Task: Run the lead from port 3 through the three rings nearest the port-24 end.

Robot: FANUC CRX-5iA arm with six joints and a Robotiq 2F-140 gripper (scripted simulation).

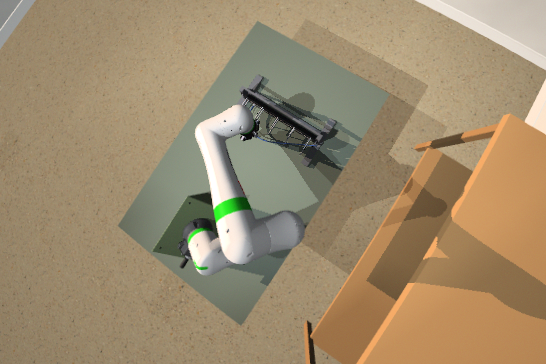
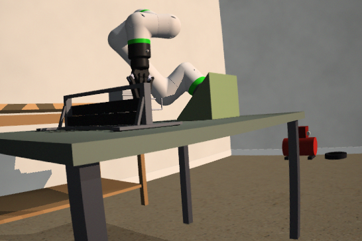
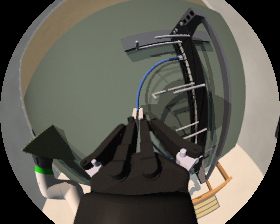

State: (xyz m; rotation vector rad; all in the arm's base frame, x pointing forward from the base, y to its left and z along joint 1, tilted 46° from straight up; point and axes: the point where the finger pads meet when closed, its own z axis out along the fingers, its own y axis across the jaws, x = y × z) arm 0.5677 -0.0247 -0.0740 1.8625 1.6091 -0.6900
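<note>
The dark rack is 160 mm ahead of my hand, 70 mm to the right of it and 10 mm above it.
</note>
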